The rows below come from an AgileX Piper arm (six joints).
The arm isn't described. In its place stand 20 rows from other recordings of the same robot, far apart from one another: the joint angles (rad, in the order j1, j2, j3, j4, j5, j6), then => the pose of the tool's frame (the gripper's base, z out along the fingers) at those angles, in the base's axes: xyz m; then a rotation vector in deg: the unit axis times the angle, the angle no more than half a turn.
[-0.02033 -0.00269 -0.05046 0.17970 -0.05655 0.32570] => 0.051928 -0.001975 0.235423 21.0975 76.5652 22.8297
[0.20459 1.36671 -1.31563 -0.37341 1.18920 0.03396] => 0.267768 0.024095 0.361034 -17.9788 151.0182 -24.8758
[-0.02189 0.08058 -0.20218 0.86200 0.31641 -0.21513] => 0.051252 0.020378 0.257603 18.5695 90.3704 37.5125
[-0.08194 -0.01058 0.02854 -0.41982 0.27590 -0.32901] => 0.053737 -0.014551 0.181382 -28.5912 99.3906 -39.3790
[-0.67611 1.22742 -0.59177 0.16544 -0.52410 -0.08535] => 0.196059 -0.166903 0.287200 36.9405 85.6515 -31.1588
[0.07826 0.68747 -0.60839 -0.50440 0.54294 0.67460] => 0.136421 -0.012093 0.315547 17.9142 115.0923 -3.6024
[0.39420 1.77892 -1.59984 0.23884 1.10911 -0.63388] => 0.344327 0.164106 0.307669 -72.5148 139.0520 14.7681
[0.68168 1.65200 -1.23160 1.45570 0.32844 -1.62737] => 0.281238 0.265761 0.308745 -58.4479 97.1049 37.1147
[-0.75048 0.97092 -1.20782 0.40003 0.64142 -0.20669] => 0.152125 -0.112862 0.454271 35.9278 99.5498 -12.8130
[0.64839 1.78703 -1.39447 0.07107 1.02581 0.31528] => 0.288166 0.225266 0.247911 -25.5490 167.0269 14.3093
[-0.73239 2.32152 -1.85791 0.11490 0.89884 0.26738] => 0.368947 -0.320788 0.144804 81.8586 140.0376 2.3811
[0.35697 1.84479 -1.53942 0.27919 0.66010 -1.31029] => 0.389763 0.161773 0.283682 -94.8116 100.9821 -7.3737
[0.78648 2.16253 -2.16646 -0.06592 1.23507 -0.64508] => 0.339477 0.332200 0.297910 -102.4047 116.7825 -2.8100
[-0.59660 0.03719 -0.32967 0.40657 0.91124 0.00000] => 0.032725 0.012152 0.244762 37.9601 110.3164 6.6049
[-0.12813 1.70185 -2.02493 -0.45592 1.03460 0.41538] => 0.359597 -0.081057 0.472244 30.7320 117.7210 -22.4022
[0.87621 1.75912 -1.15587 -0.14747 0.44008 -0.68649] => 0.242759 0.282502 0.214592 -107.3740 96.6075 -3.2274
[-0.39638 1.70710 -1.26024 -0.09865 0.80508 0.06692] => 0.325102 -0.143070 0.246559 32.0120 154.1406 -11.9307
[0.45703 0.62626 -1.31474 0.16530 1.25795 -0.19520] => 0.027137 0.029221 0.469719 -40.3131 111.0169 20.3631
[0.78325 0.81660 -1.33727 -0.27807 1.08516 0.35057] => 0.091498 0.059931 0.477252 -23.9267 114.3106 22.0633
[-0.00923 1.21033 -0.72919 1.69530 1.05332 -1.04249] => 0.222563 0.076422 0.316719 -5.7768 108.2116 82.4514
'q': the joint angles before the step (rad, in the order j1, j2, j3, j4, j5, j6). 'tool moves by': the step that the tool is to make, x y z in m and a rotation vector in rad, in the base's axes. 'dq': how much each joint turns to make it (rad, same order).
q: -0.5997, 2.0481, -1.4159, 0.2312, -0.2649, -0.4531
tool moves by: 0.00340, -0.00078, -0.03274, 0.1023, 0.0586, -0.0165
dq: 0.0028, 0.0595, -0.0001, 0.0560, 0.0481, -0.0024
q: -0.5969, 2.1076, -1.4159, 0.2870, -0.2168, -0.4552
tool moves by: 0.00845, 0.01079, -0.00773, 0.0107, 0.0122, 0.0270
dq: 0.0285, 0.0161, -0.0001, 0.0026, 0.0001, 0.0001
